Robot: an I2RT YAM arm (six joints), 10 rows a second.
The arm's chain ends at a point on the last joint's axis. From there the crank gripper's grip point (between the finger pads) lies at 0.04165 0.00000 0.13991 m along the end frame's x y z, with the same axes.
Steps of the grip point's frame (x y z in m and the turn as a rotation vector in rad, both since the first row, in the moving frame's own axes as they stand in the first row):
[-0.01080, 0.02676, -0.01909, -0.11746, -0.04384, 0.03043]
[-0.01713, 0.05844, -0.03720, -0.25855, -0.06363, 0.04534]
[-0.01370, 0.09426, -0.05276, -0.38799, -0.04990, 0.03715]
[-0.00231, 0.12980, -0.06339, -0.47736, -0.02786, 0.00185]
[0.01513, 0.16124, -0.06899, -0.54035, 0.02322, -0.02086]
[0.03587, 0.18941, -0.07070, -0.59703, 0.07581, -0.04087]
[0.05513, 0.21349, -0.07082, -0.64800, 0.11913, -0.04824]
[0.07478, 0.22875, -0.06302, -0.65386, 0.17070, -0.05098]
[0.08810, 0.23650, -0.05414, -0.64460, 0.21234, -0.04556]
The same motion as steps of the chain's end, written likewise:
[-0.00437, 0.00909, -0.01974, -0.11746, -0.04384, 0.03043]
[-0.00739, 0.02070, -0.03465, -0.25855, -0.06363, 0.04534]
[-0.00582, 0.03958, -0.04392, -0.38799, -0.04990, 0.03715]
[0.00152, 0.06519, -0.04880, -0.47736, -0.02786, 0.00185]
[0.01129, 0.09039, -0.04833, -0.54035, 0.02322, -0.02086]
[0.02439, 0.11358, -0.04365, -0.59703, 0.07581, -0.04087]
[0.03787, 0.13308, -0.03756, -0.64800, 0.11913, -0.04824]
[0.05108, 0.14890, -0.02637, -0.65386, 0.17070, -0.05098]
[0.05960, 0.15826, -0.01555, -0.64460, 0.21234, -0.04556]

